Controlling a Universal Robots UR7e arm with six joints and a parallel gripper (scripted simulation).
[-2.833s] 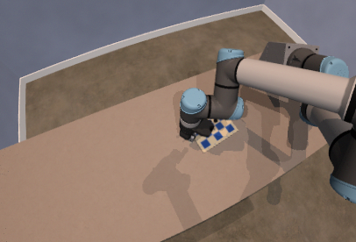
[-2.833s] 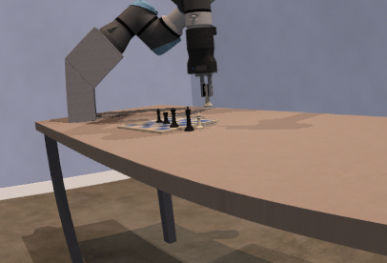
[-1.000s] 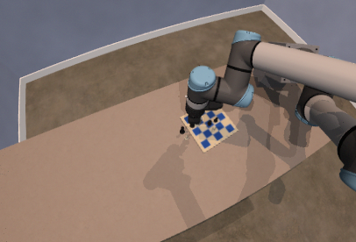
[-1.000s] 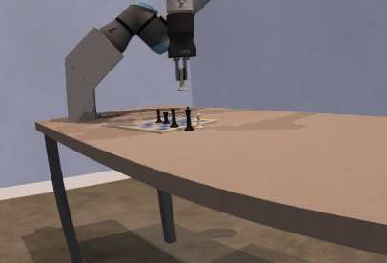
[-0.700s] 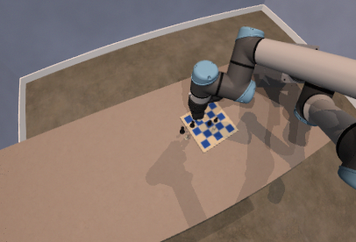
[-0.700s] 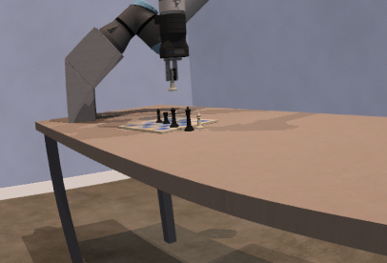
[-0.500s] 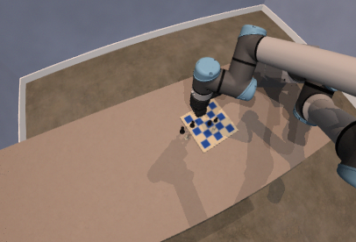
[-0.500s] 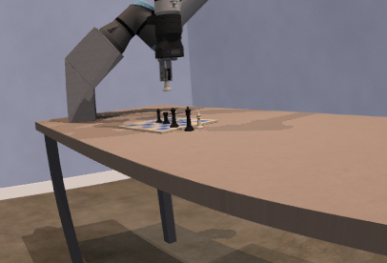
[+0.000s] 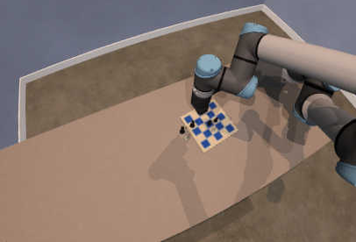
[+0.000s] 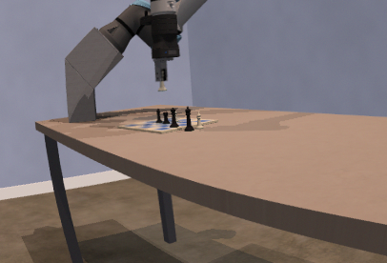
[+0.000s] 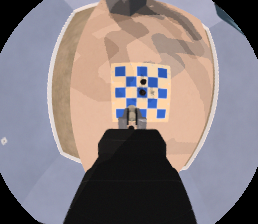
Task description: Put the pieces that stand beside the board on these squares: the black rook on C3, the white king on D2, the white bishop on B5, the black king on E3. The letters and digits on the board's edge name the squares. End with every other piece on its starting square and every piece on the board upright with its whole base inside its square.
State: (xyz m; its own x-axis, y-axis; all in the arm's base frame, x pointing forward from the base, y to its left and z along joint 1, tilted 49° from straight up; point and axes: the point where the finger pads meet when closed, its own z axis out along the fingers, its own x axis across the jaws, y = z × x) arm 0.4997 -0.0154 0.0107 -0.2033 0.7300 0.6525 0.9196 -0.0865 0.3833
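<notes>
Now: the chessboard 5 cm behind my hand, 3 cm to the left of it and 15 cm below it. From my hand the other things lie so: white king (1 cm below); then black king (10 cm ahead, 2 cm to the left, 12 cm below); then white bishop (9 cm ahead, 6 cm to the left, 13 cm below).
</notes>
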